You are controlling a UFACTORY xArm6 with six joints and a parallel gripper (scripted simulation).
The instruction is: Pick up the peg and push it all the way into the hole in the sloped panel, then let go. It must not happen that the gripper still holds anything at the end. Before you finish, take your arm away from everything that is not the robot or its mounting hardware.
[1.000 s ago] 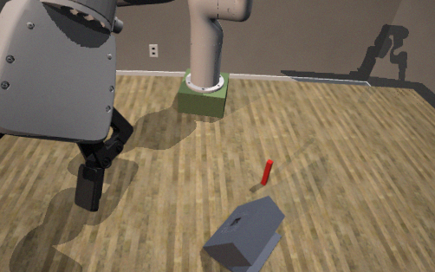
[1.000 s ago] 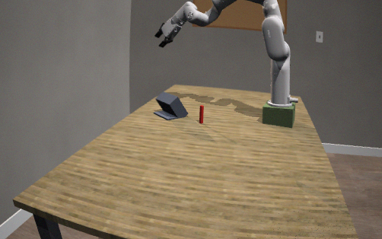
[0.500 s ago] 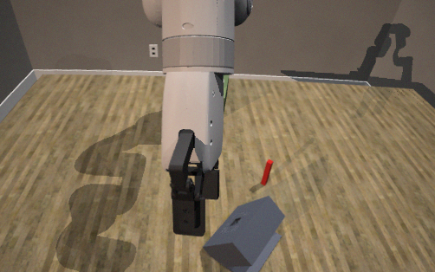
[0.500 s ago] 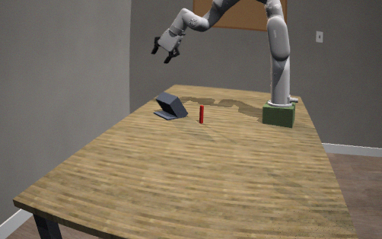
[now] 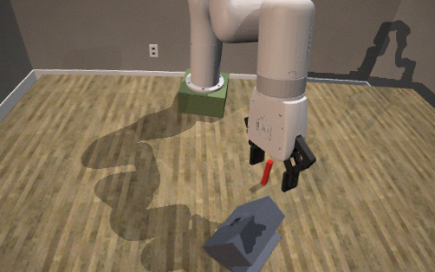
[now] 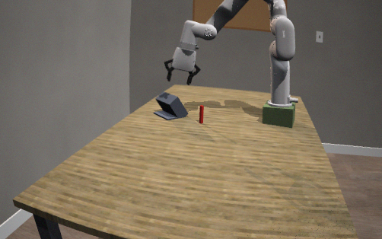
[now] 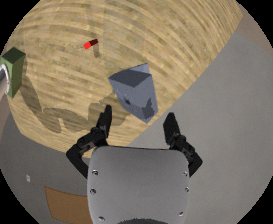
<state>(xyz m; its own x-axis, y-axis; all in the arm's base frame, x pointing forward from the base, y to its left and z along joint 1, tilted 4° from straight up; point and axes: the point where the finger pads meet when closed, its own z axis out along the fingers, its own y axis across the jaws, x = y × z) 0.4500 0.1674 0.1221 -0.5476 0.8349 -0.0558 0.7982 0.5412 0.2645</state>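
My gripper is now 14 cm above the red peg, 12 cm past it and 2 cm to the right of it.
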